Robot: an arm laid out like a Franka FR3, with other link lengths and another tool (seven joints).
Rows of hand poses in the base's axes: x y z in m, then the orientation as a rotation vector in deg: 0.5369, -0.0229, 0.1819, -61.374, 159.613, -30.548; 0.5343, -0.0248, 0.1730, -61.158, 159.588, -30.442; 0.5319, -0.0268, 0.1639, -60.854, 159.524, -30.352; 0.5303, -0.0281, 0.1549, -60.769, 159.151, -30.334; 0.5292, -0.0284, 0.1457, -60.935, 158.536, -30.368; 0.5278, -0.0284, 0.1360, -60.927, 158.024, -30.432; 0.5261, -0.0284, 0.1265, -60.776, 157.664, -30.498; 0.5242, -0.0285, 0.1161, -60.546, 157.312, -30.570; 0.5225, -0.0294, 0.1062, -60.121, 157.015, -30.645; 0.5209, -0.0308, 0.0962, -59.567, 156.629, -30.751; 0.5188, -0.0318, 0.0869, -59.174, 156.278, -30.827; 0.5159, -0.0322, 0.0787, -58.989, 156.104, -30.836; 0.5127, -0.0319, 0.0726, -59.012, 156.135, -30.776; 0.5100, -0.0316, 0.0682, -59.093, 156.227, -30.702; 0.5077, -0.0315, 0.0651, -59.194, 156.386, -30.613
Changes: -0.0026, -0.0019, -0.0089, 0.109, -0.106, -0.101; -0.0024, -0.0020, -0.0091, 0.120, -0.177, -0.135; -0.0016, -0.0013, -0.0090, 0.098, -0.353, 0.099; -0.0011, -0.0003, -0.0092, 0.070, -0.456, 0.327; -0.0014, 0.0000, -0.0097, 0.058, -0.444, 0.190; -0.0017, 0.0000, -0.0095, 0.050, -0.376, 0.052; -0.0019, -0.0001, -0.0104, 0.058, -0.403, 0.005; -0.0017, -0.0009, -0.0099, 0.078, -0.440, -0.125; -0.0016, -0.0014, -0.0100, 0.095, -0.573, -0.165; -0.0021, -0.0010, -0.0093, 0.080, -0.472, -0.088; -0.0029, -0.0004, -0.0082, 0.057, -0.228, -0.036; -0.0032, 0.0003, -0.0061, 0.031, 0.041, 0.006; -0.0027, 0.0003, -0.0044, 0.019, 0.119, 0.016; -0.0023, 0.0001, -0.0031, 0.014, 0.185, 0.002
